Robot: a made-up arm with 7 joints.
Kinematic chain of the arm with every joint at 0, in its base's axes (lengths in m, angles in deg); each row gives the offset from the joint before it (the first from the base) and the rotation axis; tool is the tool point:
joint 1: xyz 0 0 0.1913 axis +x
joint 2: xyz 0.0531 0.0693 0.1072 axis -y
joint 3: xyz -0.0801 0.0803 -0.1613 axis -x
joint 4: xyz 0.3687 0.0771 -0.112 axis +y
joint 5: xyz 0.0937 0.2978 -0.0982 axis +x
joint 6: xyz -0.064 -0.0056 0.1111 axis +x
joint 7: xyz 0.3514 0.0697 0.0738 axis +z
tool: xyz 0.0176 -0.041 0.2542
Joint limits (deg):
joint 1: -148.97..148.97
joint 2: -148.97..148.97
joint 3: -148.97..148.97
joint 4: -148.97..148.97
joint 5: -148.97..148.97
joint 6: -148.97..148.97
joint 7: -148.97..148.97
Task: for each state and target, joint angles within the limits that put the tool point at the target. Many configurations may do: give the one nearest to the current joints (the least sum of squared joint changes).
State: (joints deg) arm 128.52 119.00 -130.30 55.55 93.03 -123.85 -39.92
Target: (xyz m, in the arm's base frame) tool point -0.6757 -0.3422 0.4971
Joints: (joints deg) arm 109.42 134.38 -100.12 52.47 75.49 -130.38 -29.02
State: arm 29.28 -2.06 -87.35 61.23 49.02 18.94 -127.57
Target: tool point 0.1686 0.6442 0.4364
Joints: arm 41.73 -21.40 -81.43 65.35 82.44 42.65 -126.35
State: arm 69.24 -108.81 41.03 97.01 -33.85 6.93 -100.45
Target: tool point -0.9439 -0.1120 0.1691
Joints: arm 70.29 -118.65 59.66 109.11 -22.23 15.79 -98.95
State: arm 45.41 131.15 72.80 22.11 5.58 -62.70 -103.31
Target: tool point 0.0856 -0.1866 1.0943
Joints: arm 42.98 118.66 69.62 -7.66 44.03 -34.12 -100.67
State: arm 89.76 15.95 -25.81 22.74 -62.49 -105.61 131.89
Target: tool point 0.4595 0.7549 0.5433
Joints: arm 74.08 1.05 -8.92 36.81 -73.63 -118.83 134.46
